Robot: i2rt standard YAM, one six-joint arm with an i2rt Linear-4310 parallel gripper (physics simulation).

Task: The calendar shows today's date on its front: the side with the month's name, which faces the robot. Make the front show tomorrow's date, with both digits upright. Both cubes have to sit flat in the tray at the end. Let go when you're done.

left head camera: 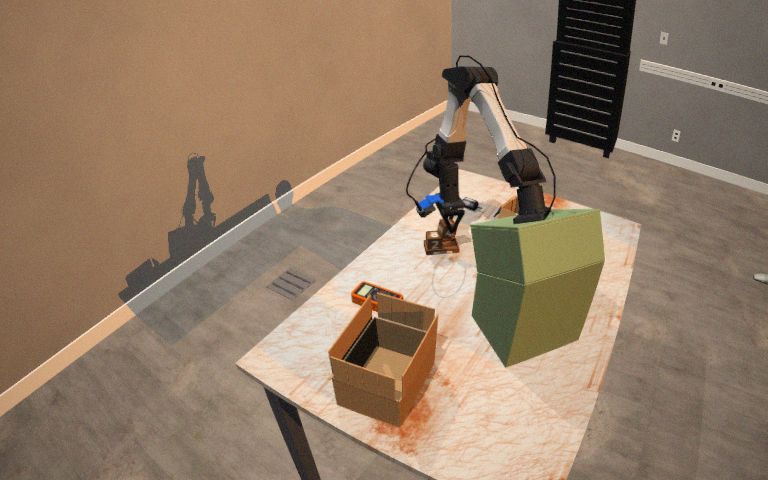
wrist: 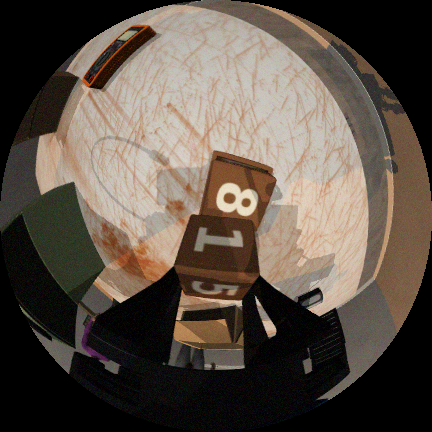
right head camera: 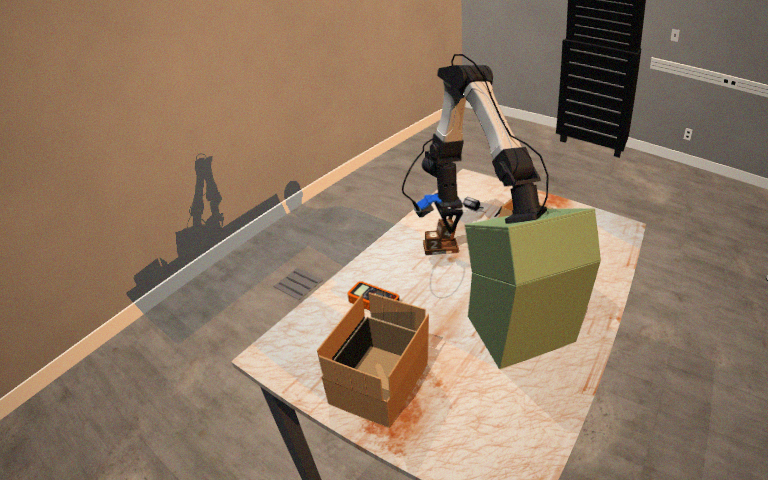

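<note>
My gripper (left head camera: 451,227) (right head camera: 451,227) (wrist: 214,268) is shut on a brown cube (left head camera: 446,230) (right head camera: 445,229) (wrist: 220,255). In the wrist view this cube shows a 1 and a 5, and it looks tilted in the head views. It is higher than the other cube (left head camera: 433,240) (right head camera: 433,240) (wrist: 237,192), which sits in the calendar tray (left head camera: 450,249) (right head camera: 450,249). That cube shows an 8 on top in the wrist view and a 2 on a side in the head views. Whether the held cube touches the tray, the month's name and the front digits are hidden or unclear.
A green box-shaped object (left head camera: 538,283) (right head camera: 535,283) (wrist: 60,240) stands beside the arm. An orange multimeter (left head camera: 376,293) (right head camera: 373,292) (wrist: 120,56) lies near an open cardboard box (left head camera: 368,390) (right head camera: 356,390). Another cardboard box (wrist: 205,332) and a small dark object (left head camera: 469,203) (right head camera: 471,203) (wrist: 310,298) are behind the calendar.
</note>
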